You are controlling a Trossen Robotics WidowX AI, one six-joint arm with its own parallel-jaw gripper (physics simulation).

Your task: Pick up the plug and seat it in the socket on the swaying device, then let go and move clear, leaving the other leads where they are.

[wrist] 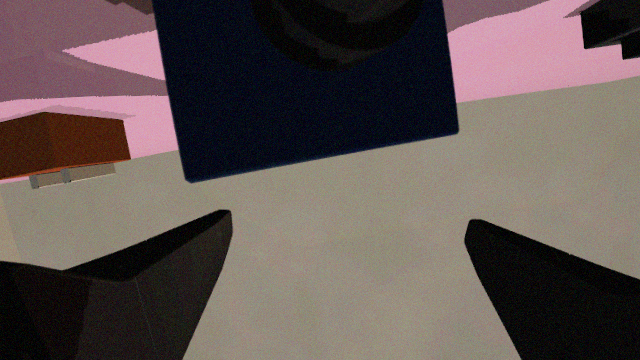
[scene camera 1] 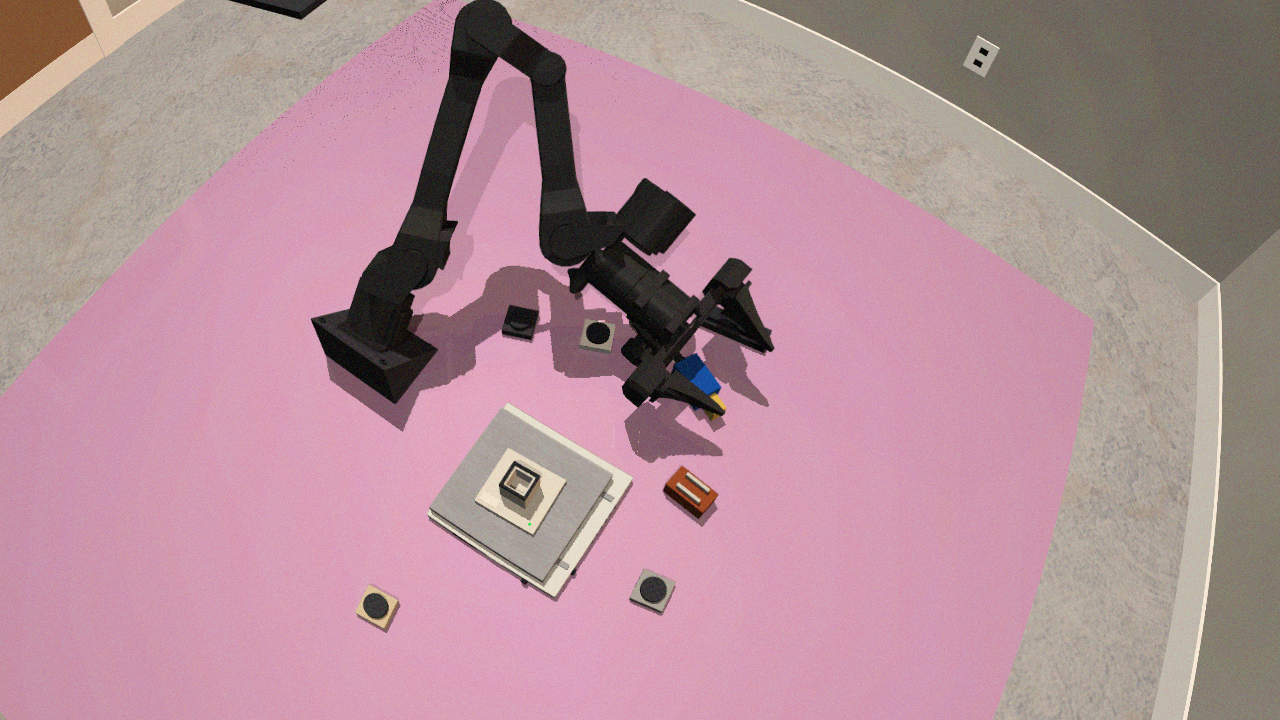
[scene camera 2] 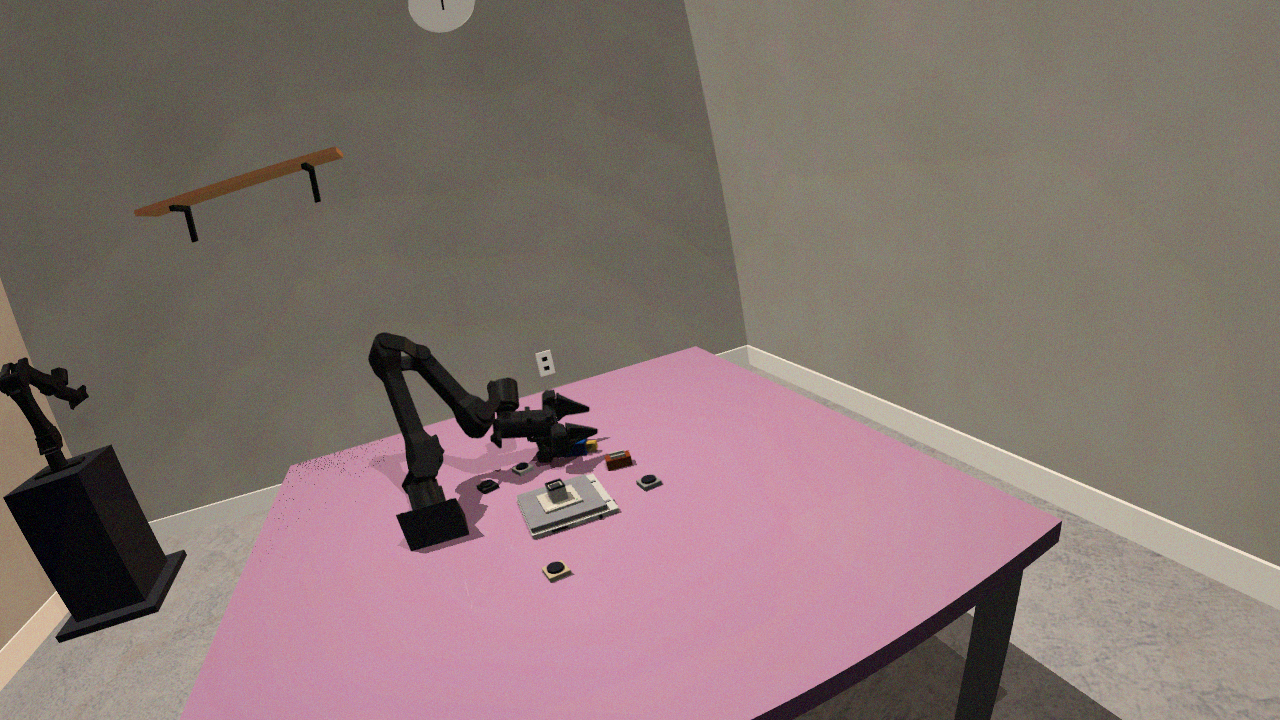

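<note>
The plug, a blue block [scene camera 1: 698,372] [scene camera 2: 580,446] [wrist: 310,105] with a yellow end [scene camera 1: 718,403], lies on the table, partly hidden by a finger in the first scene view. In the wrist view its dark blue face and a round black part show above and between the fingertips. My gripper [scene camera 1: 747,379] [scene camera 2: 592,420] [wrist: 351,226] is open, close over the plug, with nothing between its fingertips. The device, a grey plate [scene camera 1: 572,535] [scene camera 2: 538,516] on a white base, carries the square socket [scene camera 1: 526,497] [scene camera 2: 556,493] on a cream pad; the plate sits offset on its base.
An orange block [scene camera 1: 677,495] [scene camera 2: 618,461] [wrist: 90,140] with two pale bars lies near the plug. A dark object [scene camera 1: 721,329] [wrist: 600,30] lies beyond it. Small squares with black discs [scene camera 1: 652,590] [scene camera 1: 376,607] [scene camera 1: 597,334] and a black one [scene camera 1: 520,322] lie around the device.
</note>
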